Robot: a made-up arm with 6 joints. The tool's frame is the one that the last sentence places. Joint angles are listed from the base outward.
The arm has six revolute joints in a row. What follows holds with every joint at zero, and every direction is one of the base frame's. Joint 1 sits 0.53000 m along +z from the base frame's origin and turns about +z. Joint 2 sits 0.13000 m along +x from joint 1 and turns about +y. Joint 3 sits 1.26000 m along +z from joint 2 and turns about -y. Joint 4 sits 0.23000 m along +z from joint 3 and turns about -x. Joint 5 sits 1.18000 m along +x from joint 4 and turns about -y. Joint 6 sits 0.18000 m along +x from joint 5 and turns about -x. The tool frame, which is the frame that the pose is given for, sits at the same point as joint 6; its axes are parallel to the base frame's.
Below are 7 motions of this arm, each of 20 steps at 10 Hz.
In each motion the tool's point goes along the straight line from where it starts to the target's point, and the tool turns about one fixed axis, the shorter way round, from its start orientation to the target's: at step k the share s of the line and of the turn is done. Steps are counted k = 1, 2, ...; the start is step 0. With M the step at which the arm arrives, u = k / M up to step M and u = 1 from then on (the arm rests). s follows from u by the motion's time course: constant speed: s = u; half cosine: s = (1 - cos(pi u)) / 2; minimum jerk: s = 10 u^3 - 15 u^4 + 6 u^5.
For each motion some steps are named. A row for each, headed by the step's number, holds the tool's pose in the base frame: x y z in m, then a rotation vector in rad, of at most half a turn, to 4 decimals.
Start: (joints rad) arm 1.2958 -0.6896 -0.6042 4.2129 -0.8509 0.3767
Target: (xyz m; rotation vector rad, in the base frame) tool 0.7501 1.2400 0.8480 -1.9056 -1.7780 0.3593
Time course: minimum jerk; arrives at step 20
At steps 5, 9, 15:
5: 0.1205 0.6725 1.7970 1.4579 1.5243 1.7904
9: 0.3336 0.8645 1.4759 1.9825 1.9789 1.2523
15: 0.6774 1.1745 0.9576 -1.9811 -1.8703 0.0990

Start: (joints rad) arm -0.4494 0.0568 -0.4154 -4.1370 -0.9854 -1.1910
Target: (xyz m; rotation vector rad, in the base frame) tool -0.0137 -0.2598 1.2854 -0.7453 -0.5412 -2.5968
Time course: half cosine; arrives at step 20
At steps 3, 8, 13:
3: 1.2103 -0.7304 1.4728 -1.0360 0.5093 -1.2690
8: 0.8336 -0.5856 1.4151 -1.0039 0.2348 -1.7095
13: 0.3397 -0.3957 1.3395 -0.8882 -0.1892 -2.2491

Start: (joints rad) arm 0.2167 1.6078 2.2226 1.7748 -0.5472 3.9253
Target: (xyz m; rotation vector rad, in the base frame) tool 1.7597 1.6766 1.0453 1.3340 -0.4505 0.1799
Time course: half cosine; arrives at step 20
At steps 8, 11, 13, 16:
8: 2.1134 0.8492 1.3141 0.9856 -0.6634 -0.0102
11: 1.9876 1.1434 1.2185 1.1117 -0.5910 0.0565
13: 1.9072 1.3315 1.1574 1.1910 -0.5428 0.0997
16: 1.8113 1.5559 1.0845 1.2844 -0.4834 0.1517

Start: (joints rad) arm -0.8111 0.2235 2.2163 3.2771 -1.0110 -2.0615
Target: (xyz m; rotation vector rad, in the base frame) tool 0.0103 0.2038 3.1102 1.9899 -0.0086 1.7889
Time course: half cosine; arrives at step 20
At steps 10, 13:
10: -0.1461 0.2761 2.9382 1.7090 1.1039 1.7446
13: -0.0751 0.2433 3.0163 1.8727 0.6095 1.7993

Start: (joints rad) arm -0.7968 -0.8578 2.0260 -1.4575 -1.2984 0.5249
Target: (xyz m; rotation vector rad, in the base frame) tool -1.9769 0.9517 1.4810 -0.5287 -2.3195 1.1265
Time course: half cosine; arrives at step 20
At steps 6, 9, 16, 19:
6: -1.4553 1.4638 1.4674 -1.4473 -1.3243 0.6698
9: -1.5970 1.3247 1.4711 -1.2487 -1.6208 0.8076
16: -1.9142 1.0133 1.4794 -0.6670 -2.2162 1.0801
19: -1.9729 0.9557 1.4809 -0.5379 -2.3130 1.1236

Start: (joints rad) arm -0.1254 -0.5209 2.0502 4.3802 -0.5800 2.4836
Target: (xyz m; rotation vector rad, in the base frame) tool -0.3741 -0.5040 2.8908 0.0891 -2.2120 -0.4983
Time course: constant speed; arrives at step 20
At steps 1, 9, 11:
1: -1.6651 0.2716 2.1593 -1.0012 -2.6902 -0.6038
9: -1.1215 -0.0549 2.4673 -0.5090 -2.5318 -0.5691
11: -0.9856 -0.1366 2.5443 -0.3936 -2.4816 -0.5581

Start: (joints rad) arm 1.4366 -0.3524 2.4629 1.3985 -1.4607 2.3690
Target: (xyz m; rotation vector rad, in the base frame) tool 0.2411 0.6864 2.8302 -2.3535 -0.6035 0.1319
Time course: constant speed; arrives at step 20
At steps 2, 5, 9, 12, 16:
2: 0.0001 -1.2951 2.0005 -1.2481 -0.1230 -0.2424
5: 0.0402 -0.9649 2.1388 -1.4372 -0.1973 -0.1909
9: 0.0938 -0.5245 2.3232 -1.6867 -0.2998 -0.1160
12: 0.1340 -0.1943 2.4615 -1.8716 -0.3792 -0.0548
16: 0.1875 0.2461 2.6458 -2.1148 -0.4890 0.0340

